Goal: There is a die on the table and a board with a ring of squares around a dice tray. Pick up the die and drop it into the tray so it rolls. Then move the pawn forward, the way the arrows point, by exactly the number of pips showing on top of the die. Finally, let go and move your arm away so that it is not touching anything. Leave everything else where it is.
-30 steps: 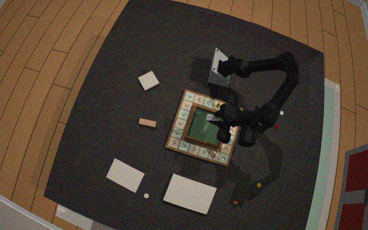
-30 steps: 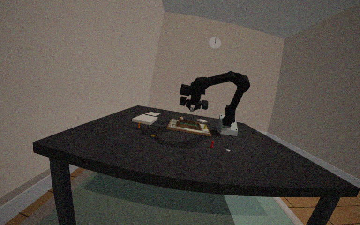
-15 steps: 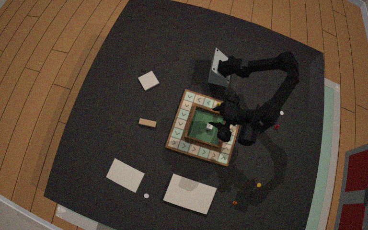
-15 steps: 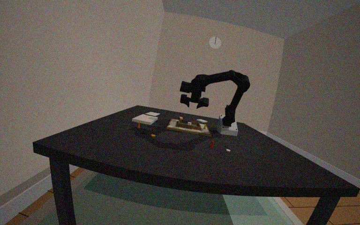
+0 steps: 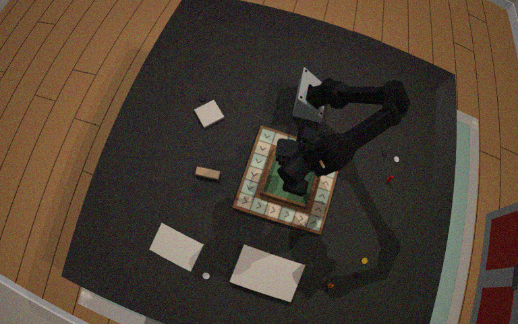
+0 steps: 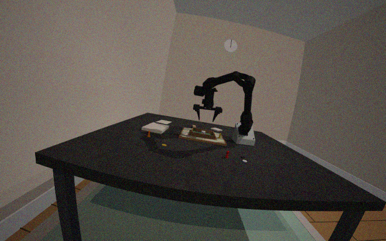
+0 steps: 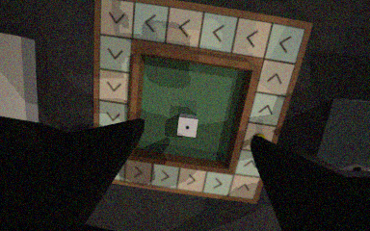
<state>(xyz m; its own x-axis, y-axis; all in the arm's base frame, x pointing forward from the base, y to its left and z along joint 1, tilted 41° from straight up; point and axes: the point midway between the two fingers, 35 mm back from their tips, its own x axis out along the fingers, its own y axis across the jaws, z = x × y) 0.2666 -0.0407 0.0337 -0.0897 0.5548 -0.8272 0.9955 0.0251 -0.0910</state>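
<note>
Right now my gripper tip is 10 cm past the yellow pawn, 8 cm above it and 3 cm to the right of it. From my gripper tip the other things lie so: green tray: 10 cm below, 1 cm ahead; white die: 8 cm below, 2 cm to the left, 1 cm ahead; wooden block: 25 cm to the right, 10 cm below, 6 cm ahead.
</note>
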